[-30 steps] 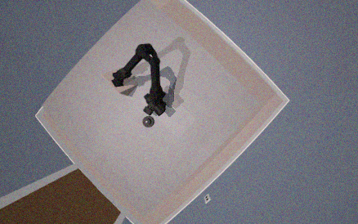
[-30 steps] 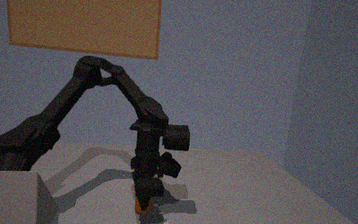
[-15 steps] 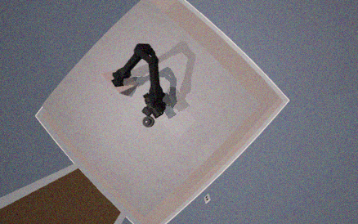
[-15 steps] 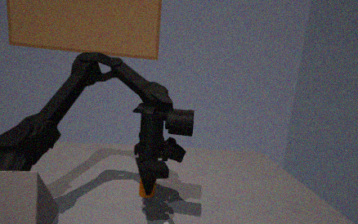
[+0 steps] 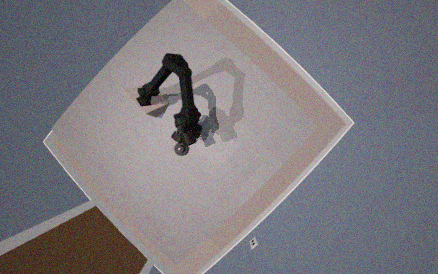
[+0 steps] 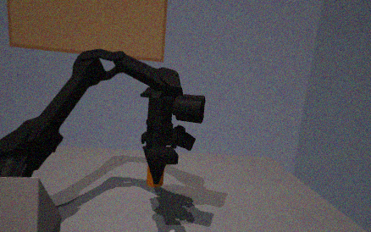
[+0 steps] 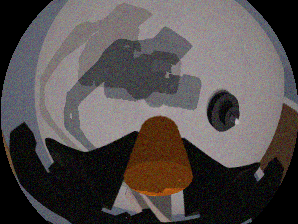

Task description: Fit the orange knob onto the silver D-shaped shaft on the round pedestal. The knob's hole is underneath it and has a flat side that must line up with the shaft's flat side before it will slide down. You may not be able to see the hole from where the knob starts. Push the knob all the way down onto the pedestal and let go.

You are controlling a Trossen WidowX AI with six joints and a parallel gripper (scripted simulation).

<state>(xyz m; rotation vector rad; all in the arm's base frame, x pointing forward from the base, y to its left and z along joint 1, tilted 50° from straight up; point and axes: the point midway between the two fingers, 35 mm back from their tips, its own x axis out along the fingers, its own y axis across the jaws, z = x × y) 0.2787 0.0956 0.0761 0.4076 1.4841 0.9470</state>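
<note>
The dark round pedestal lies 130 mm to the right of my gripper tip, 70 mm below it and 60 mm ahead of it. From my gripper tip the other things lie so: orange knob 30 mm above.
</note>
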